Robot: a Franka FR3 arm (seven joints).
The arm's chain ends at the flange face. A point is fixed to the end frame.
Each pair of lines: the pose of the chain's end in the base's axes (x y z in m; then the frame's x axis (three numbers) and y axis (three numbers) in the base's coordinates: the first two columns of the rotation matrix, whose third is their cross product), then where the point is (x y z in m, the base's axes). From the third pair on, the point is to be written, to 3 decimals.
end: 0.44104, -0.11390, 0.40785, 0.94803, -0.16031, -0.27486, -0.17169, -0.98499, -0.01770
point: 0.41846 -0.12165 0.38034
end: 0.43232, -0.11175, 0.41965, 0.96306, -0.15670, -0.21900, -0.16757, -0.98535, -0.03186
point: 0.41143 -0.11944 0.39082
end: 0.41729, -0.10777, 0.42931, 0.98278, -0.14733, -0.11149, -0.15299, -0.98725, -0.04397
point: 0.400 -0.116 0.398
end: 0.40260, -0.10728, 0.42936, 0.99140, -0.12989, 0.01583, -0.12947, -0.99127, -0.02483
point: 0.389 -0.117 0.397
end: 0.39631, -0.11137, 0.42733, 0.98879, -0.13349, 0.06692, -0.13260, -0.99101, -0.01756
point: 0.384 -0.121 0.394
